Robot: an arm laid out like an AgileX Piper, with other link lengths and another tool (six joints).
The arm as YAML. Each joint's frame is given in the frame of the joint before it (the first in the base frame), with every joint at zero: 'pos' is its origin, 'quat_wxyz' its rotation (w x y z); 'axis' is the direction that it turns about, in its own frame. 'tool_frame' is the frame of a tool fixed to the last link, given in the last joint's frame.
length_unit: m
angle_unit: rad
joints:
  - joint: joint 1
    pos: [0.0, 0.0, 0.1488]
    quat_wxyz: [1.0, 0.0, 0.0, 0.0]
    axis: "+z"
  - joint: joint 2
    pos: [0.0, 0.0, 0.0]
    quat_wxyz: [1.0, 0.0, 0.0, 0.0]
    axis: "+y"
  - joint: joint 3
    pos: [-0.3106, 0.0, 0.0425]
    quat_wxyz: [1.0, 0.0, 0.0, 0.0]
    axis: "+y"
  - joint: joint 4
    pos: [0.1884, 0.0, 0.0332]
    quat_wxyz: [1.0, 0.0, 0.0, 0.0]
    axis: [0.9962, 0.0, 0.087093]
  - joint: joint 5
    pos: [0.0, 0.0, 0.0]
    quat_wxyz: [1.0, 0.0, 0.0, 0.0]
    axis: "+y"
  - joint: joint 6
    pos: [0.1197, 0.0, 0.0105]
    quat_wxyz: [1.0, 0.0, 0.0, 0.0]
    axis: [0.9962, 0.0, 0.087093]
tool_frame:
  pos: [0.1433, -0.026, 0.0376]
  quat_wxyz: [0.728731, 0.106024, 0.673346, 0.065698]
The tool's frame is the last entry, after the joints.
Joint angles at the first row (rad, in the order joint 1, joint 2, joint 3, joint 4, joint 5, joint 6):
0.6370, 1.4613, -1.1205, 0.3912, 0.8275, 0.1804
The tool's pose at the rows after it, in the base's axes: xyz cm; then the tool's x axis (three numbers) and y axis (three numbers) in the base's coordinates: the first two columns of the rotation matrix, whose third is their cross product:
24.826, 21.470, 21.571, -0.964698, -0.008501, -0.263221, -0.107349, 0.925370, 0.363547
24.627, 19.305, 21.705, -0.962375, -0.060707, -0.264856, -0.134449, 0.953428, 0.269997
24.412, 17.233, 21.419, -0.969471, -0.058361, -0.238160, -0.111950, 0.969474, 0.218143
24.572, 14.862, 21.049, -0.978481, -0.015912, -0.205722, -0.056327, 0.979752, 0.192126
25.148, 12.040, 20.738, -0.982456, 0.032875, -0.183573, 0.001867, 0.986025, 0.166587
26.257, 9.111, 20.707, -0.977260, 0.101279, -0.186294, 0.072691, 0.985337, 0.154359
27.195, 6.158, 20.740, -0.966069, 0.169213, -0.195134, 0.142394, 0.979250, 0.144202
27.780, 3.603, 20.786, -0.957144, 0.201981, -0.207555, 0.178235, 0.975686, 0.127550
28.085, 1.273, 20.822, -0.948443, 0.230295, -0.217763, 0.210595, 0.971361, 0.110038
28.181, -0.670, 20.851, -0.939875, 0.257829, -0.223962, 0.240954, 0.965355, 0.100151
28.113, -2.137, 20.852, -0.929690, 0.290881, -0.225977, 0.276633, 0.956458, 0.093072
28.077, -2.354, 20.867, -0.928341, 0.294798, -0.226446, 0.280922, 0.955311, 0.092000
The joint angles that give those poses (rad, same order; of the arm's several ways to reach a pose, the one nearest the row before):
0.6370, 1.4399, -1.1833, 0.2708, 0.9409, 0.2166
0.6356, 1.4343, -1.2288, 0.1799, 1.0474, 0.2257
0.6053, 1.4306, -1.2429, 0.1451, 1.1186, 0.2282
0.5326, 1.4276, -1.2439, 0.1421, 1.1683, 0.2121
0.4307, 1.4276, -1.2439, 0.1409, 1.2069, 0.1687
0.3156, 1.4276, -1.2439, 0.1399, 1.2154, 0.1250
0.2029, 1.4276, -1.2439, 0.1379, 1.2165, 0.0830
0.1091, 1.4276, -1.2439, 0.1328, 1.2174, 0.0254
0.0277, 1.4276, -1.2439, 0.1255, 1.2183, -0.0231
-0.0448, 1.4276, -1.2439, 0.1251, 1.2194, -0.0654
-0.0944, 1.4276, -1.2440, 0.1209, 1.2204, -0.0779
-0.1023, 1.4268, -1.2439, 0.1206, 1.2213, -0.0813

